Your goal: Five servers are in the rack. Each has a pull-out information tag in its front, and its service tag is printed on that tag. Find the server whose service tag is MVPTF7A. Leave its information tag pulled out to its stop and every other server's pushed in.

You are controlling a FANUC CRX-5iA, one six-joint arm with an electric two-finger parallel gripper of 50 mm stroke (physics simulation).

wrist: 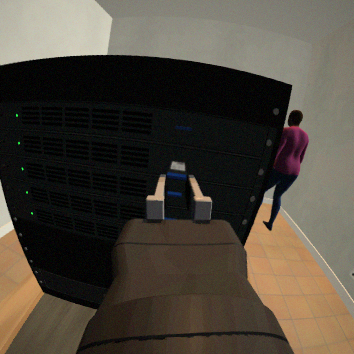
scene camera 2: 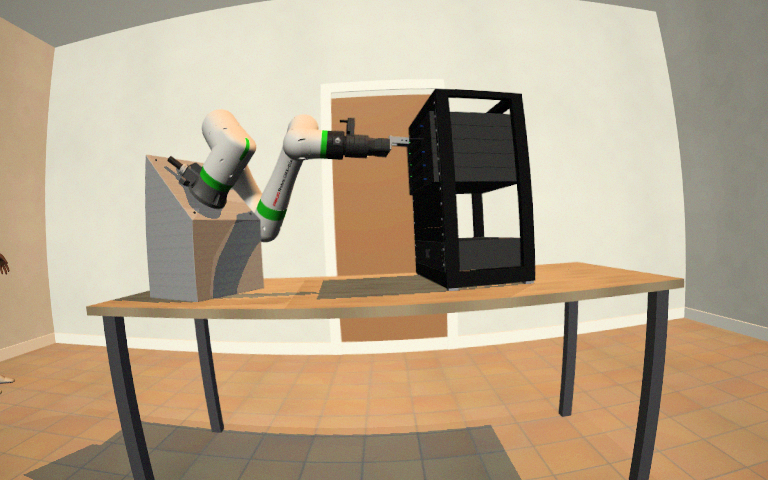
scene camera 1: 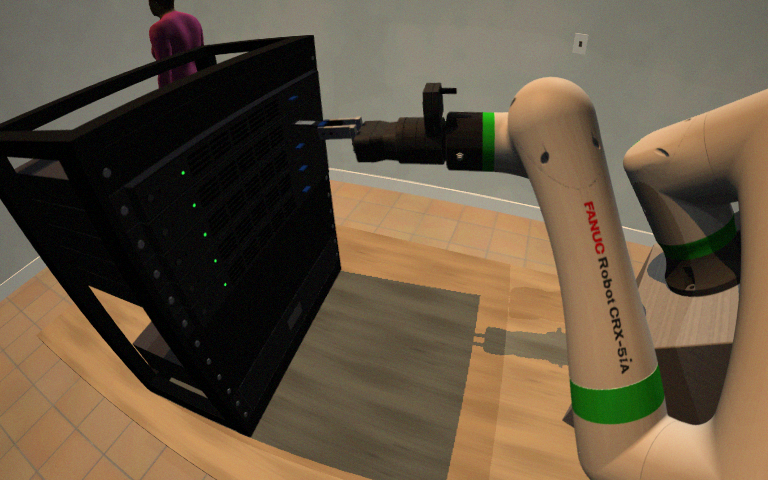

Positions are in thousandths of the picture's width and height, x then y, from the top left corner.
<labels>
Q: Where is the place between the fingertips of my gripper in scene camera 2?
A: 532, 297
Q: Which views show the black rack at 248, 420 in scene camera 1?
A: The wrist view, scene camera 2 and scene camera 1: all of them.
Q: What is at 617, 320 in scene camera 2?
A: A black rack.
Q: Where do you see a black rack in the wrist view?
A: At 261, 374
</labels>
